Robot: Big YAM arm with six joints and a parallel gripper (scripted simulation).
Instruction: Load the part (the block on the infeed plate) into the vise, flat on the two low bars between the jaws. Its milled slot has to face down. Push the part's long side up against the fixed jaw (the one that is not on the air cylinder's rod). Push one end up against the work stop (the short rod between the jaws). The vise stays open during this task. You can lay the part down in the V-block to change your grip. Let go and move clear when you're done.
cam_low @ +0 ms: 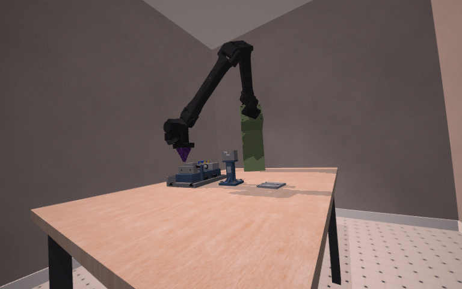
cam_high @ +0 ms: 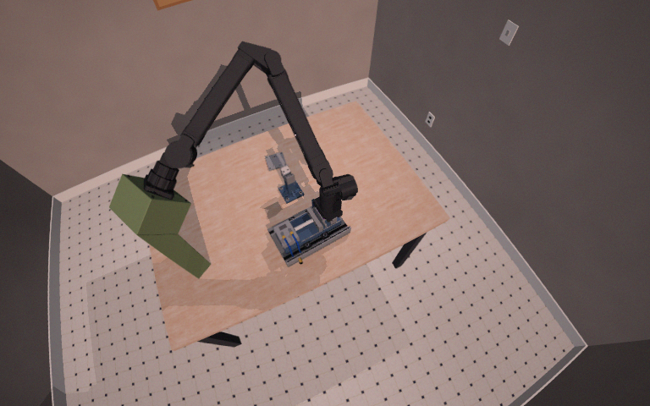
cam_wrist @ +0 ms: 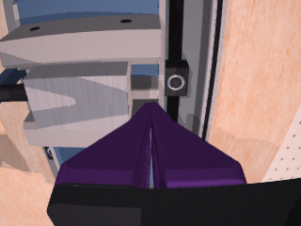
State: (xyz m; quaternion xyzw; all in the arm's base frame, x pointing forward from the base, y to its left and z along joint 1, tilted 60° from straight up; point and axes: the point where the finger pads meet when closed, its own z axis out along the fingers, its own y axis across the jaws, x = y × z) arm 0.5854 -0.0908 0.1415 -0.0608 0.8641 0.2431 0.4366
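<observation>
The part lies 4 cm to the left of my hand, 4 cm below it and 2 cm behind it. The rest, counted from my hand: fixed jaw (5 cm to the left, 5 cm below); then work stop rod (8 cm to the left, 4 cm below, 4 cm behind); then moving jaw (5 cm below, 5 cm behind, 2 cm to the left).
</observation>
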